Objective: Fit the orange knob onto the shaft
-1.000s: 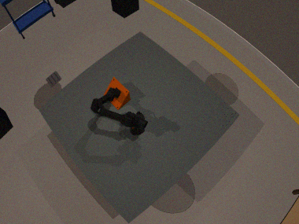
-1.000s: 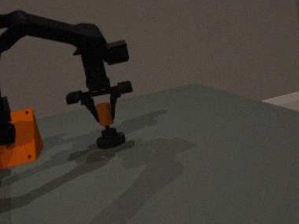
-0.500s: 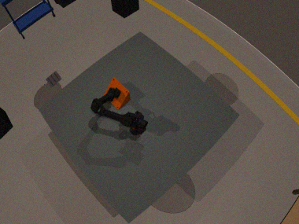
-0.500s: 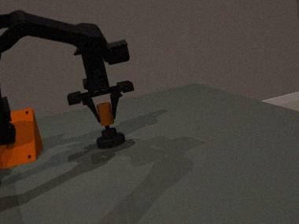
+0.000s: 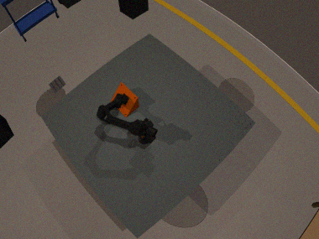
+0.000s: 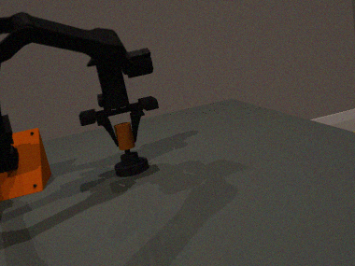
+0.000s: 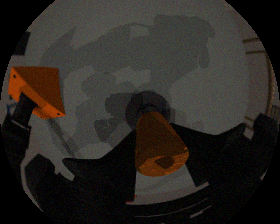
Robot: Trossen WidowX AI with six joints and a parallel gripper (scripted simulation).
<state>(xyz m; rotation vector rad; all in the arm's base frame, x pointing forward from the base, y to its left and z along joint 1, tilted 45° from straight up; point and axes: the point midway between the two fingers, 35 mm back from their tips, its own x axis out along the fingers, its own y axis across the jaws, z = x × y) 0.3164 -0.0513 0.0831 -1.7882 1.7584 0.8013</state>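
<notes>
My gripper tip is 20 mm below the knob. Also, from my gripper tip: dark pedestal (40 mm below).
</notes>
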